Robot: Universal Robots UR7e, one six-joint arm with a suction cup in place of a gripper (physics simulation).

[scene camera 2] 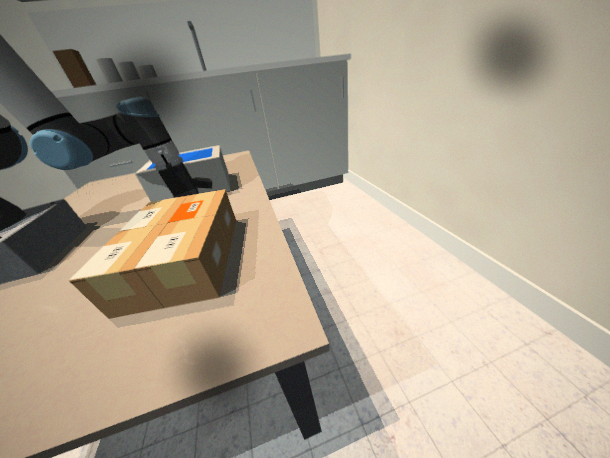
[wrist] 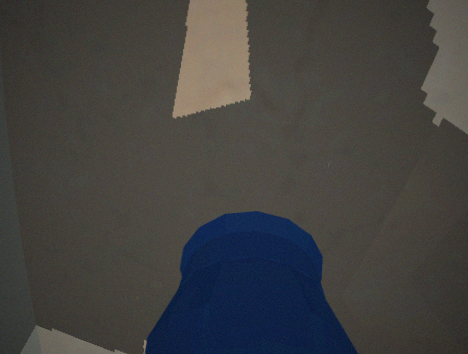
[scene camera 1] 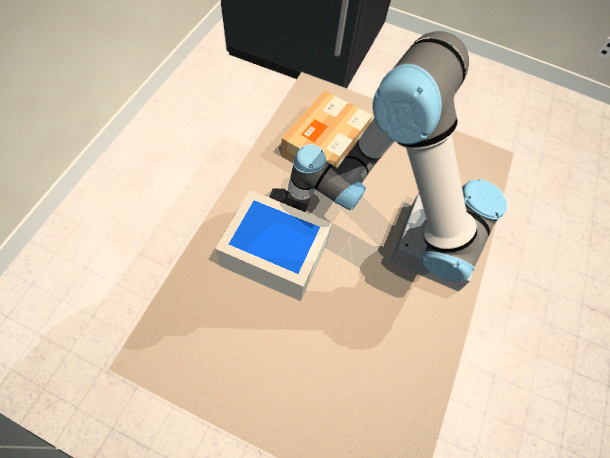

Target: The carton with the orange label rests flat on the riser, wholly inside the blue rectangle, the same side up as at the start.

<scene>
A riser (scene camera 1: 276, 245) rests on the table. Further things: the suction cup (wrist: 251, 275).
The riser is seen too in scene camera 2 (scene camera 2: 209, 162).
</scene>
